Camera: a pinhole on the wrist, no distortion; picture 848 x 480 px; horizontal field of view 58.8 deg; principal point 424.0 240.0 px. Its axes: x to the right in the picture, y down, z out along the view. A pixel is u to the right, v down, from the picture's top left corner.
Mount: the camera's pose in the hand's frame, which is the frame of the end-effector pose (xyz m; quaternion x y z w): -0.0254 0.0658 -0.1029 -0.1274 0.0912 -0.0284 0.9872
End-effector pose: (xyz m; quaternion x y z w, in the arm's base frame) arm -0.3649 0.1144 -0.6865 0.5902 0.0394 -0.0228 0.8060
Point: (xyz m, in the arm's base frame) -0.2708 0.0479 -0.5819
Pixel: 669 144
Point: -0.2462 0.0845 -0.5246
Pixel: 721 385
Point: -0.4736 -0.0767 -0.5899
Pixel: outside the picture
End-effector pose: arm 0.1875 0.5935 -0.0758 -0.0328 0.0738 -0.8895 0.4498
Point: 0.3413 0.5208 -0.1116
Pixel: outside the picture
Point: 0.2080 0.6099 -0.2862
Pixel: behind the camera
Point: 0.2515 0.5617 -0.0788
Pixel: 378 74
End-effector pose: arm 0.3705 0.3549 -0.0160 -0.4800 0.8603 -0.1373 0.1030
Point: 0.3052 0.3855 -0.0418
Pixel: 530 132
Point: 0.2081 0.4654 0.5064
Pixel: behind the camera
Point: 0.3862 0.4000 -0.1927
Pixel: 247 44
